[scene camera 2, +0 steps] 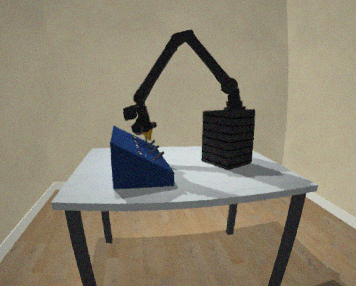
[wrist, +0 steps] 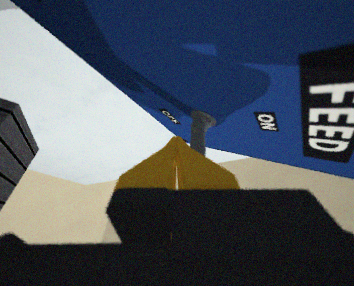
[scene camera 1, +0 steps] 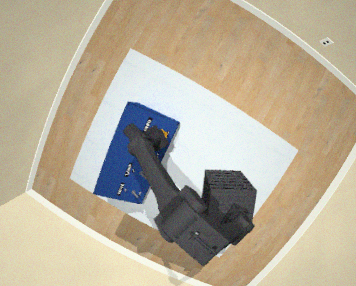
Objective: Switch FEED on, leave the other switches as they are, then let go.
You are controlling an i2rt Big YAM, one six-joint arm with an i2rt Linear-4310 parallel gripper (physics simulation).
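Places are measured from the arm's base along level axes (x ahead, y left, z up), in centimetres.
Where they show: gripper, between the fingertips: (scene camera 2: 150,140) (wrist: 176,142) (scene camera 1: 166,132); arm's base, origin of its link: (scene camera 2: 234,109) (scene camera 1: 234,217).
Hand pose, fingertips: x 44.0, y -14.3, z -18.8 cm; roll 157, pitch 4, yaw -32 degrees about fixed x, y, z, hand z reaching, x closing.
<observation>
Things, the pixels of their top centre, and the offset from my fingertips. "spot": a spot on its surface instead. Level surfaces: height alone.
- FEED label, centre of its top: (wrist: 335,134) dz +2.6, dx +9.1, dy +1.1 cm
- grey FEED lever, centre of its top: (wrist: 198,178) dz +3.7, dx +2.2, dy +0.5 cm
- OFF label, a spot on its surface: (wrist: 170,116) spot: dz -3.0, dx -0.7, dy +0.4 cm
- VALVE label, centre of its top: (scene camera 1: 120,189) dz +2.6, dx +6.2, dy +36.9 cm
- LAMP label, centre of its top: (scene camera 1: 128,170) dz +2.6, dx +7.2, dy +25.0 cm
- white table, height of its surface: dz -10.7 cm
The blue sloped switch box (scene camera 1: 112,160) (scene camera 2: 140,170) (wrist: 240,30) stands on the table. In the wrist view the FEED label (wrist: 330,120) is at the right, and the grey FEED lever (wrist: 199,135) rises between the OFF label (wrist: 170,116) and the ON label (wrist: 266,121). Its lower end is partly hidden by the fingers, and its tilt is hard to judge. My gripper (scene camera 1: 165,133) (scene camera 2: 148,137) (wrist: 176,142) is shut and empty. Its yellow tips are close to the lever, on its OFF-label side; contact cannot be told.
Other levers on the box, one (scene camera 1: 136,193) near the VALVE label (scene camera 1: 121,189) and one (scene camera 1: 143,175) near the LAMP label (scene camera 1: 129,170), stand on the near side in scene camera 1. The dark ribbed arm base block (scene camera 1: 230,192) (scene camera 2: 227,137) stands across the white table (scene camera 1: 225,135) (scene camera 2: 85,195).
</observation>
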